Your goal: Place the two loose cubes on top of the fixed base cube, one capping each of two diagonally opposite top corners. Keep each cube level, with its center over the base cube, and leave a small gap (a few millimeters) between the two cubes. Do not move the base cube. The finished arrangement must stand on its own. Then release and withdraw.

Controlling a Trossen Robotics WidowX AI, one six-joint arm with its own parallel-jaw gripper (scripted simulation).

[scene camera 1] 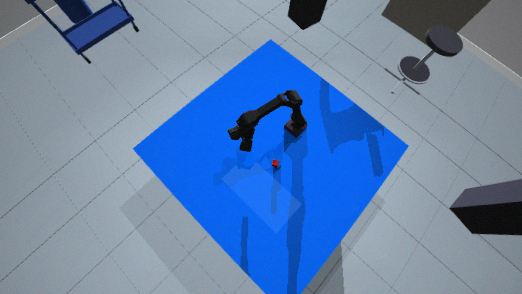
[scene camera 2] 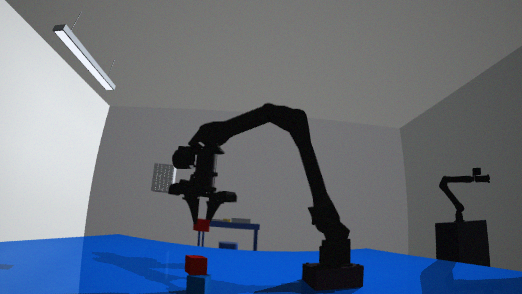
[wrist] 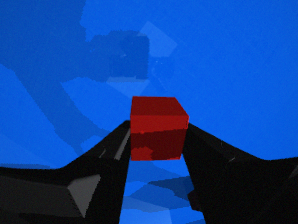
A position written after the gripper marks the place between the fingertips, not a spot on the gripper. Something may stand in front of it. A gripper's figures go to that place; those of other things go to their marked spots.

Scene:
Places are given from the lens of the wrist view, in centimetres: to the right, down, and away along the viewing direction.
gripper (wrist: 155, 126): 0, 1, 10
red cube (wrist: 158, 124): 0, 1, 8

